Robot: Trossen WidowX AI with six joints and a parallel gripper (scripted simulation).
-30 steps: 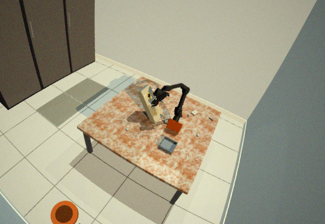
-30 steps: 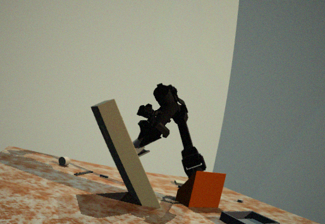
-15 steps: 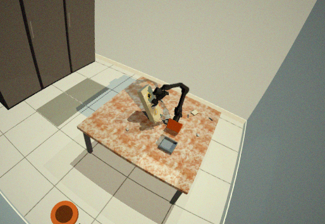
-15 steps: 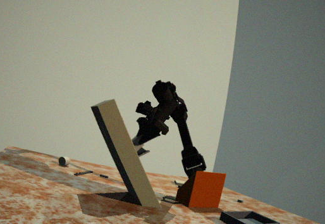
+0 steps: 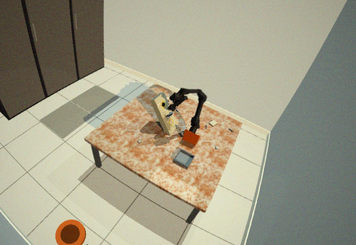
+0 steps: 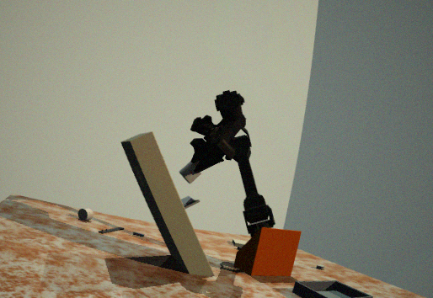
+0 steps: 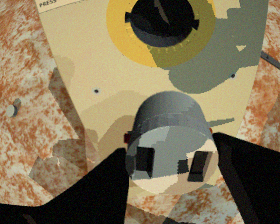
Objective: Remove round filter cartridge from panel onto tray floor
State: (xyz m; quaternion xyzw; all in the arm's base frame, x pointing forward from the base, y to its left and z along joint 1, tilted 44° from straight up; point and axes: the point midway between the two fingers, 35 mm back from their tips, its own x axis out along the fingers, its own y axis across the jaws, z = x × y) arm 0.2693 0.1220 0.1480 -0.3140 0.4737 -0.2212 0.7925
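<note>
My gripper tip is 31 cm to the right of the dark tray, 31 cm past it and 25 cm above it. Round my gripper tip: tan service panel (9 cm below, 5 cm ahead, 1 cm to the right); round grey filter cartridge (right at my gripper tip).
</note>
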